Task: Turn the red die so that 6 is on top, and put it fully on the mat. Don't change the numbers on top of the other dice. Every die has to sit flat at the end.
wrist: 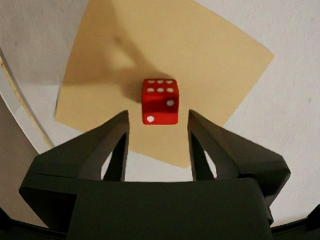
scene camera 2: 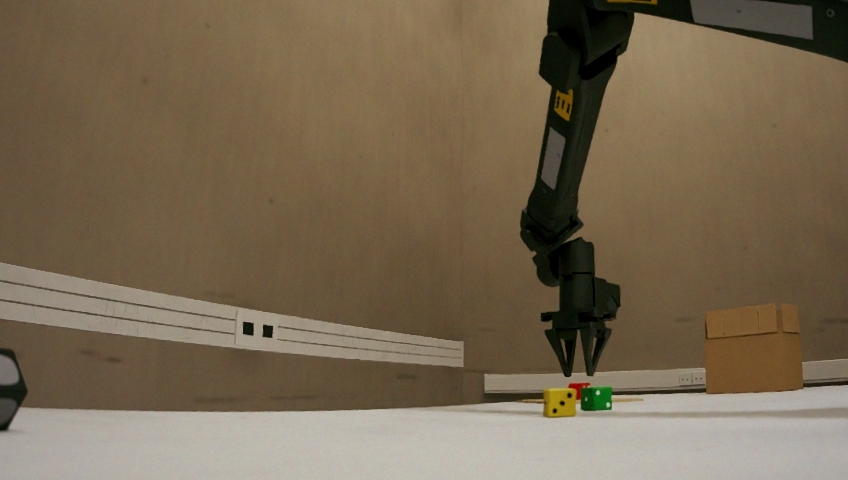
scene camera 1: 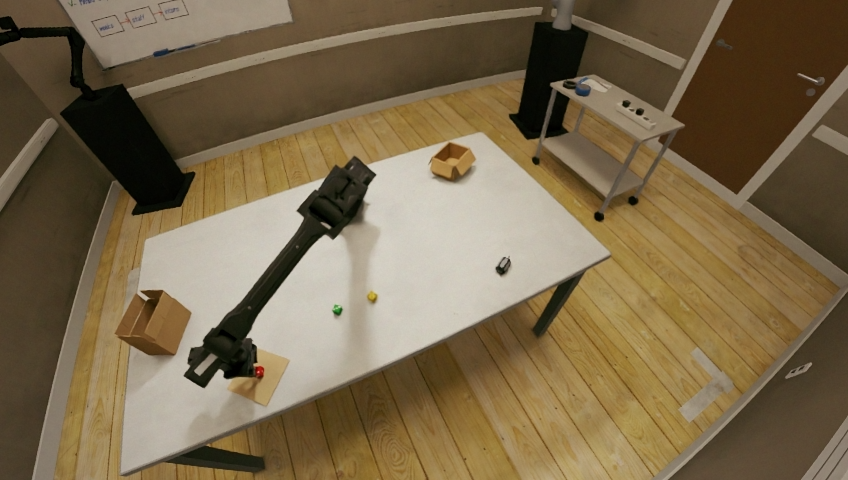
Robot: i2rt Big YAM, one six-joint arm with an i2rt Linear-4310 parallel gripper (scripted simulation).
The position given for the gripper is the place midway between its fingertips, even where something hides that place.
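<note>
The gripper (scene camera 2: 578, 376), (wrist: 158, 118), (scene camera 1: 254, 369). Red die (wrist: 160, 97). Green die (scene camera 2: 592, 398).
</note>
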